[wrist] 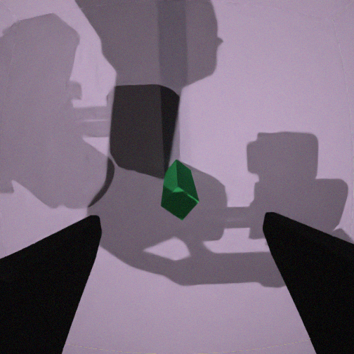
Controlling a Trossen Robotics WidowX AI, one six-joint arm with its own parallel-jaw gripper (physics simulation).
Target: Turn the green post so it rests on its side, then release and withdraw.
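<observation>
The green post (pixel 180 192) is near the middle of the wrist view, small, with a four-cornered end face toward the lower side and two long faces running up from it. It looks foreshortened; whether it stands upright or is tilted is hard to tell. My gripper (pixel 183 223) is open, with one black finger at the lower left and the other at the lower right. The post shows between and slightly above the fingertips in the picture, touching neither finger. Nothing is between the fingers.
The pale pinkish table top (pixel 280 75) spreads across the view. Large grey shadows of the arm and gripper fall across it, with a darker patch just above and left of the post. No other objects can be made out.
</observation>
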